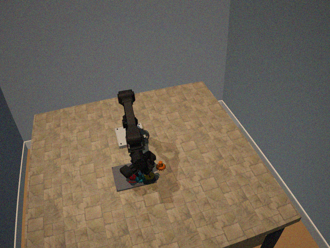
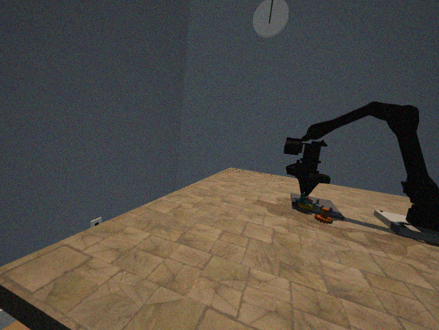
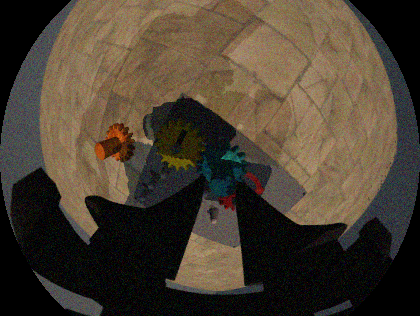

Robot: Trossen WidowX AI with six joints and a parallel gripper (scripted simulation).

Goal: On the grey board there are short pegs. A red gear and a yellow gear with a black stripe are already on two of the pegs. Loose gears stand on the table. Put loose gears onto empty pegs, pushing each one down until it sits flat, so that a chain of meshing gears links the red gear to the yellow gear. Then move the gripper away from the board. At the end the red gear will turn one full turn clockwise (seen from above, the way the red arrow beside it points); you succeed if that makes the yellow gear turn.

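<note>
Right now my gripper tip is 20 mm above the teal gear. Also, from my gripper tip: yellow gear 50 mm to the left, 30 mm below, 10 mm behind; then red gear 40 mm to the right, 30 mm below, 10 mm behind; then orange gear 110 mm to the left, 80 mm behind, 30 mm below.
</note>
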